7 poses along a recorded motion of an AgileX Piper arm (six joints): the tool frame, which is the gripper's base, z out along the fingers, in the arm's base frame.
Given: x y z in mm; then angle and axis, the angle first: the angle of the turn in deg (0 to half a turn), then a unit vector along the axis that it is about.
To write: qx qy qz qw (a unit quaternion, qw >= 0); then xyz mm. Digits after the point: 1 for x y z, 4 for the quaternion.
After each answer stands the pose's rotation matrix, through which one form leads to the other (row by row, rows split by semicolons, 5 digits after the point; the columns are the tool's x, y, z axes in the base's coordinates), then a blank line. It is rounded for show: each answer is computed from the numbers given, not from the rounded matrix.
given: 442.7, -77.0, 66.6, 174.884, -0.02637, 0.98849, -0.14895
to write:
-0.0263, 0.9875, -0.1488, 0.0446, 442.7, -77.0, 66.6
-0.99463 -0.03875 0.09599; -0.06531 0.95433 -0.29153; -0.08031 -0.29624 -0.95173

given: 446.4, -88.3, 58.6, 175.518, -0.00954, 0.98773, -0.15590
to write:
-0.0095, 0.9870, -0.1558, 0.0391, 446.4, -88.3, 58.6
-0.99676 -0.00663 0.08016; -0.03100 0.95128 -0.30676; -0.07422 -0.30825 -0.94841

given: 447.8, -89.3, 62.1, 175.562, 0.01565, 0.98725, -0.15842
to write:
0.0156, 0.9865, -0.1583, 0.0387, 447.8, -89.3, 62.1
-0.99651 0.04311 0.07144; 0.01860 0.94939 -0.31354; -0.08134 -0.31112 -0.94688

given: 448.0, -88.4, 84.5, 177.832, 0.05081, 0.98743, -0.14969
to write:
0.0508, 0.9872, -0.1497, 0.0189, 448.0, -88.4, 84.5
-0.99412 0.10597 0.02215; 0.09464 0.95004 -0.29743; -0.05256 -0.29359 -0.95449

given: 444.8, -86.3, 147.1, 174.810, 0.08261, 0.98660, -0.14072
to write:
0.0825, 0.9856, -0.1406, 0.0453, 444.8, -86.3, 147.1
-0.98228 0.17540 0.06604; 0.14994 0.94686 -0.28457; -0.11245 -0.26963 -0.95638

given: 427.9, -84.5, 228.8, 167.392, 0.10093, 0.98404, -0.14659
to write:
0.1003, 0.9781, -0.1457, 0.1098, 427.9, -84.5, 228.8
-0.95576 0.22824 0.18556; 0.16424 0.93741 -0.30705; -0.24403 -0.26299 -0.93343

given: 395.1, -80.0, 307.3, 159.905, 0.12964, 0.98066, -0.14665
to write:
0.1277, 0.9656, -0.1444, 0.1745, 395.1, -80.0, 307.3
-0.90653 0.29691 0.30007; 0.19614 0.92571 -0.32341; -0.37380 -0.23433 -0.89742

